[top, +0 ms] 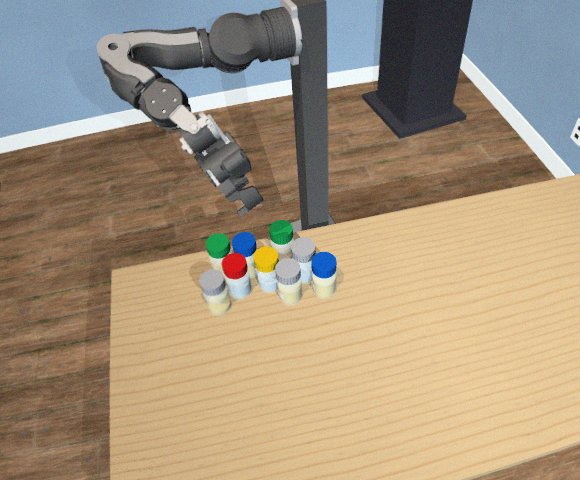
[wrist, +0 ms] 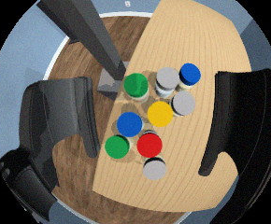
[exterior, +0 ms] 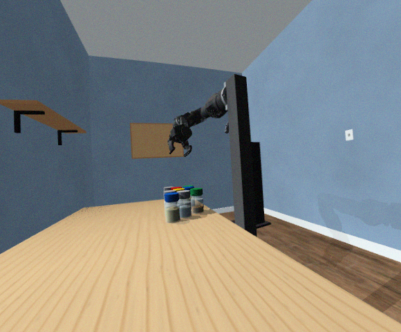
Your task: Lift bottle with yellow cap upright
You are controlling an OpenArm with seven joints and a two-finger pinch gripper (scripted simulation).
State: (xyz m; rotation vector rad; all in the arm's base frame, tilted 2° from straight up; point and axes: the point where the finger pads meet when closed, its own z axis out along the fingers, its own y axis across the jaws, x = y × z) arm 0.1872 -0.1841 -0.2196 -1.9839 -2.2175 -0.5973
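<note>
Now: the grey-capped bottle 3 cm ahead of my hand, 11 cm to the right of it and 23 cm below it. Also, from my hand: green-capped bottle: 6 cm behind, 7 cm to the right, 23 cm below; yellow-capped bottle: 2 cm ahead, 2 cm to the left, 22 cm below.
</note>
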